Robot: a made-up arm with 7 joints.
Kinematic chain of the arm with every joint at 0, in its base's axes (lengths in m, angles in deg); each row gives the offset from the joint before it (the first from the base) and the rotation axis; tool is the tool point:
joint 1: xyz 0 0.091 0 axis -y
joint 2: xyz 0 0.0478 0 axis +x
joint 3: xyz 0 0 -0.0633 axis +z
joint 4: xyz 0 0 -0.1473 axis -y
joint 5: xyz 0 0 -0.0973 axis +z
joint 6: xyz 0 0 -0.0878 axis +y
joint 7: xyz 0 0 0 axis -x
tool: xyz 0 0 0
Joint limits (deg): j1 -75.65..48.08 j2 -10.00..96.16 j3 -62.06..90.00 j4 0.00..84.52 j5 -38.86..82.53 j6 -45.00..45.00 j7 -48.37..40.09
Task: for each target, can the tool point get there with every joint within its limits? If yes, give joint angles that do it. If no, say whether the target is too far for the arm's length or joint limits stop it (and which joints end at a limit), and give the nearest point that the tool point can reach.
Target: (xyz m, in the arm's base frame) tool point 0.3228 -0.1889 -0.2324
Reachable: no: too far | nearest point 0.2534 -0.0405 -0.1825 | short by 0.171 m
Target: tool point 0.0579 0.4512 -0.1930
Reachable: yes | joints -16.53 69.02 -22.38 40.19 50.60 22.81 7.98
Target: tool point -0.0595 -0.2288 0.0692
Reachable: no: joint limits stop it (at a limit: joint 1, joint 2, joint 3, joint 4) | nearest point -0.1690 -0.0611 -0.1324 | short by 0.284 m
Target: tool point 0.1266 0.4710 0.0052
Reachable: yes | joints 8.24 74.85 30.51 52.21 40.09 -5.84 3.32
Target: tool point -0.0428 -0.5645 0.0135
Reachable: no: too far | nearest point -0.1690 -0.0611 -0.1324 | short by 0.539 m
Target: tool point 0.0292 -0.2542 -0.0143
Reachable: no: joint limits stop it (at a limit: joint 2, joint 3, joint 4) | nearest point 0.1928 -0.0611 -0.0944 | short by 0.265 m
